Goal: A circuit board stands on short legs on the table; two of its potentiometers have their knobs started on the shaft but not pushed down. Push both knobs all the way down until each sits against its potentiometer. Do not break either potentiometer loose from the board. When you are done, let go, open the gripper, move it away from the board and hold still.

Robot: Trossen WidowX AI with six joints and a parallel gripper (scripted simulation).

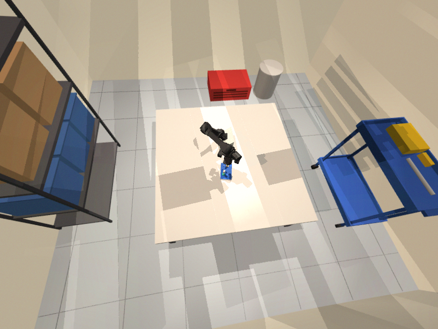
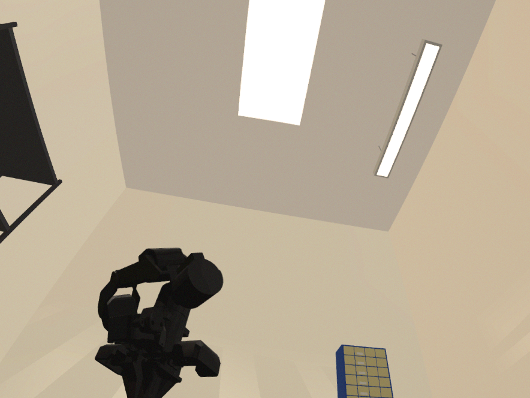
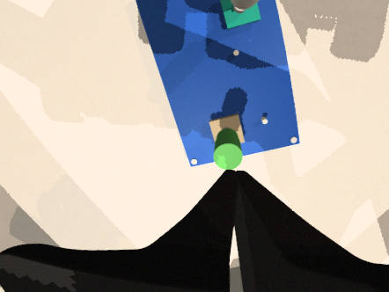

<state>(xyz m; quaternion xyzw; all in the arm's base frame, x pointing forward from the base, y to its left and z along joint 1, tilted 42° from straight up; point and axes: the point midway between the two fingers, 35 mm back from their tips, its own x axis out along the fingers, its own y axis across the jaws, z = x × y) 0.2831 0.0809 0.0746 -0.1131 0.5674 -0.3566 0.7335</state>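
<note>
The green knob is 6 cm below my gripper tip and 1 cm behind it. Also, from my gripper tip: potentiometer with knob 8 cm ahead, 6 cm below, 3 cm to the right.
</note>
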